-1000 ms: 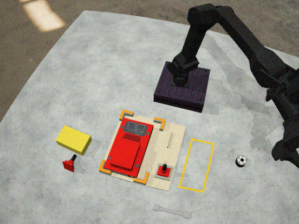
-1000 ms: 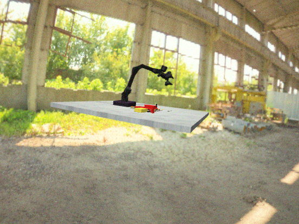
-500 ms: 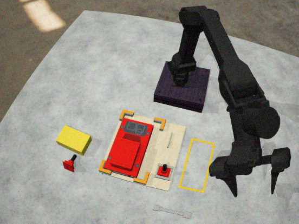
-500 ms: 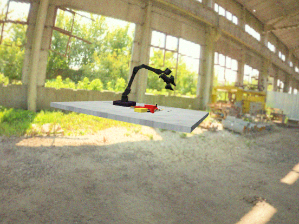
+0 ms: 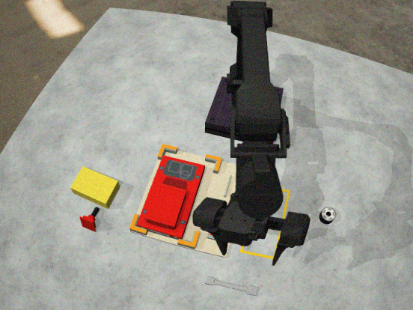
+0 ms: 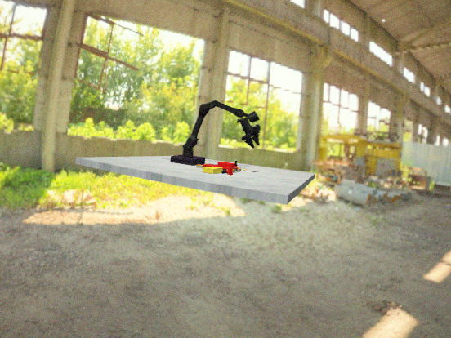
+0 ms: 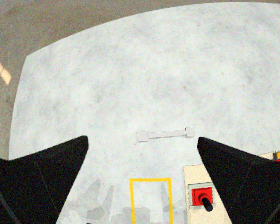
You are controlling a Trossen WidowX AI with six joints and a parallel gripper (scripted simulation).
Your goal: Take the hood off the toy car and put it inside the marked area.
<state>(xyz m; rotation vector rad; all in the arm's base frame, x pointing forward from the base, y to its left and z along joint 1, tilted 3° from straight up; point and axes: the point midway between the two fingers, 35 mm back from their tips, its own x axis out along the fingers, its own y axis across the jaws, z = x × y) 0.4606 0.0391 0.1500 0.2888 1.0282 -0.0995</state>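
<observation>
Now: gripper tip 150 mm past the flat red hood, 180 mm to the left of it and 130 mm above it. Also, from my gripper tip: yellow block 180 mm behind, 370 mm to the right, 160 mm below.
</observation>
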